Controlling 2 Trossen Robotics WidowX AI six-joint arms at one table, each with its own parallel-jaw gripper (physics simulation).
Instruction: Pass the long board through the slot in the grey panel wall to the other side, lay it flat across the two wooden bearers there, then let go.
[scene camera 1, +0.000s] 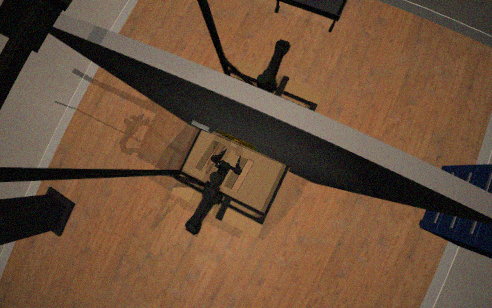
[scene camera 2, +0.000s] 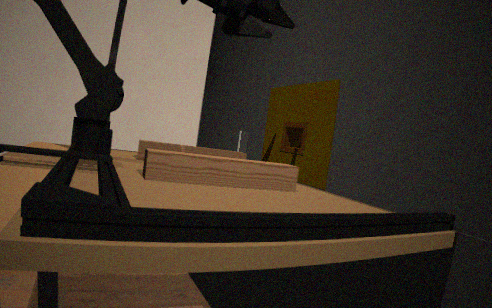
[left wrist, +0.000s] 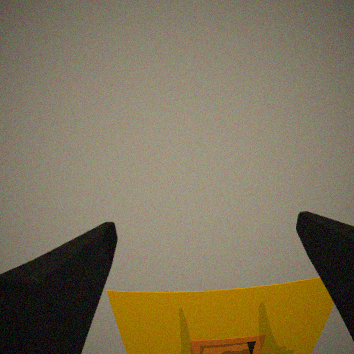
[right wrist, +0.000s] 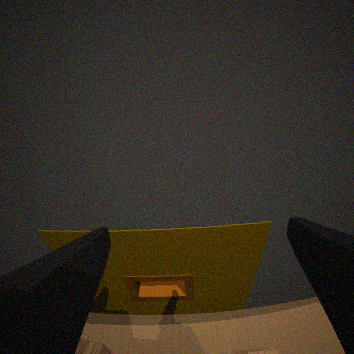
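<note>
The grey panel wall (scene camera 1: 300, 142) (scene camera 2: 400, 125) (left wrist: 200, 125) (right wrist: 175, 125) carries a yellow plate (scene camera 2: 322, 125) (left wrist: 150, 312) (right wrist: 225, 270) around the orange-framed slot. The two wooden bearers, one (scene camera 1: 243, 175) (scene camera 2: 220, 171) nearer scene camera 2 and another (scene camera 1: 202, 155) (scene camera 2: 192, 150) beyond it, lie apart on the right arm's table. My right gripper (scene camera 1: 231, 154) (scene camera 2: 282, 30) (right wrist: 199, 232) is open and empty, raised above the bearers and facing the wall. My left gripper (left wrist: 208, 227) is open and empty, facing the wall's other side. The long board cannot be made out in any view.
The right arm's table (scene camera 1: 265, 180) (scene camera 2: 240, 201) stands against the wall. A small pale upright piece (scene camera 1: 200, 125) (scene camera 2: 240, 141) stands near the wall. The left arm (scene camera 1: 272, 70) shows beyond the wall. A blue object (scene camera 1: 467, 232) is at the right edge of scene camera 1.
</note>
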